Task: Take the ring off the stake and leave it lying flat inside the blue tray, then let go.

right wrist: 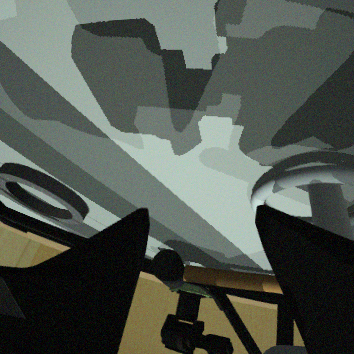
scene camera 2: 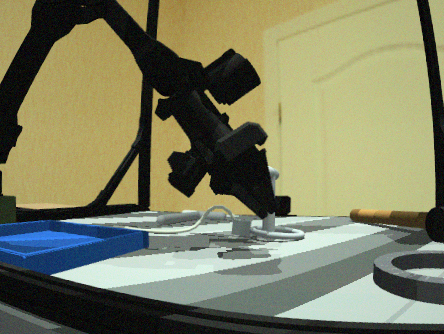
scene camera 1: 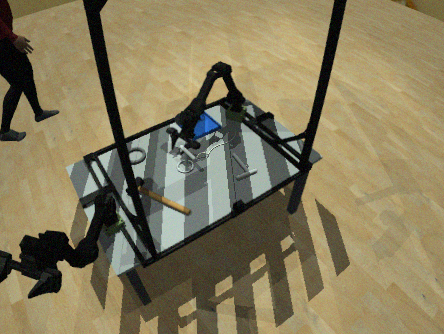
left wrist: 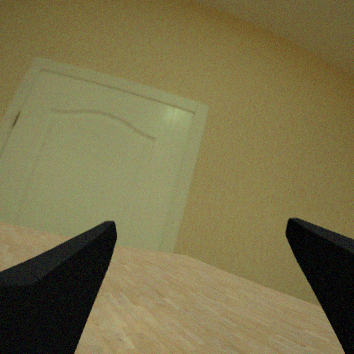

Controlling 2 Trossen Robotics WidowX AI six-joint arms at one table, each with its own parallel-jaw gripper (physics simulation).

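Frame: origin at the left arm's base, x back, y down, z right, level; centimetres.
Seen in the pictures: left gripper, fingertip midpoint: (scene camera 1: 10,291) (left wrist: 201,228); right gripper, fingertip midpoint: (right wrist: 201,214) (scene camera 2: 269,215) (scene camera 1: 176,152); left arm's base, link origin: (right wrist: 190,293) (scene camera 1: 109,219); right arm's base, link origin: (scene camera 1: 236,109).
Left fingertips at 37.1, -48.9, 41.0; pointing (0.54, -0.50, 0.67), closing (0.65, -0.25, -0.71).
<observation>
Pixels of each thing's top centre, then the offset from my left fingertips to it, as dx, dy, dz.
- pale ring, top centre: (right wrist: 338,222) (scene camera 2: 268,220) (scene camera 1: 187,162) -86.4, +50.0, -47.1
- upright white stake, top centre: (scene camera 2: 270,167) (scene camera 1: 187,151) -86.2, +41.6, -46.1
- blue tray, top centre: (scene camera 2: 41,231) (scene camera 1: 198,123) -111.3, +50.5, -68.9
- thicker dark grey ring, top centre: (right wrist: 38,202) (scene camera 1: 134,154) -69.1, +51.3, -71.6
- hammer with a wooden handle, top centre: (right wrist: 250,299) (scene camera 2: 400,202) (scene camera 1: 157,193) -62.2, +47.8, -38.1
- white T-shaped object, top centre: (scene camera 2: 186,213) (scene camera 1: 239,163) -106.2, +50.8, -29.9
A pale ring (scene camera 1: 186,172) (scene camera 2: 295,235) (right wrist: 290,177) lies low around an upright white stake (scene camera 1: 187,151) (scene camera 2: 269,221) (right wrist: 327,205). My right gripper (scene camera 1: 183,142) (scene camera 2: 270,212) (right wrist: 201,214) is partly open and empty, tilted down beside the stake. In the right wrist view its right fingertip overlaps the ring's left edge; whether they touch is unclear. The blue tray (scene camera 1: 210,125) (scene camera 2: 100,250) sits near the right arm's base and looks empty. My left gripper (scene camera 1: 17,285) (left wrist: 201,228) is wide open and empty, out beyond the table's left edge.
A thicker dark grey ring (scene camera 1: 144,156) (scene camera 2: 390,282) (right wrist: 45,182) lies on the table's far left part. A hammer with a wooden handle (scene camera 1: 165,200) (scene camera 2: 390,216) (right wrist: 230,276) lies nearer the front. A white T-shaped object (scene camera 1: 246,174) lies at the right. Dark frame posts (scene camera 1: 325,75) rise from the table.
</observation>
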